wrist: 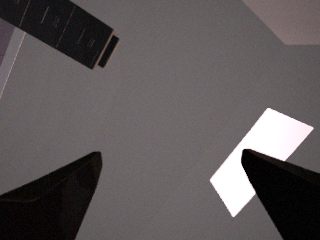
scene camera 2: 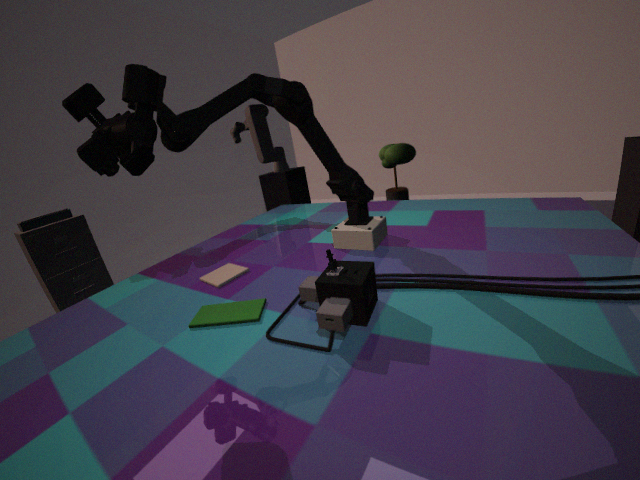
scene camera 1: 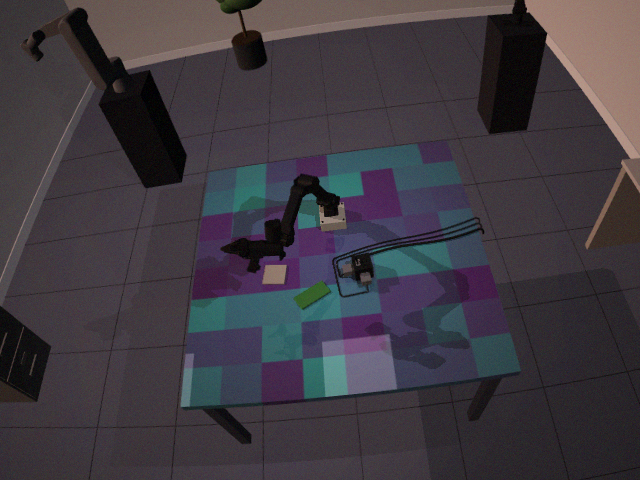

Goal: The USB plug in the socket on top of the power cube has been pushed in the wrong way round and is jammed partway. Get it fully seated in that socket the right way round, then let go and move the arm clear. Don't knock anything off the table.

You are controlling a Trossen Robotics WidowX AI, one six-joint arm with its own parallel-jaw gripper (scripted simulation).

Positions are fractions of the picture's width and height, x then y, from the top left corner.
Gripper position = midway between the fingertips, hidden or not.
My gripper (scene camera 1: 0.35, 0.52) is open, holding nothing. Further things: a green card (scene camera 2: 0.38, 0.65).
My gripper shows as well in the wrist view (wrist: 0.54, 0.66). The wrist view misses the green card: it is out of frame.
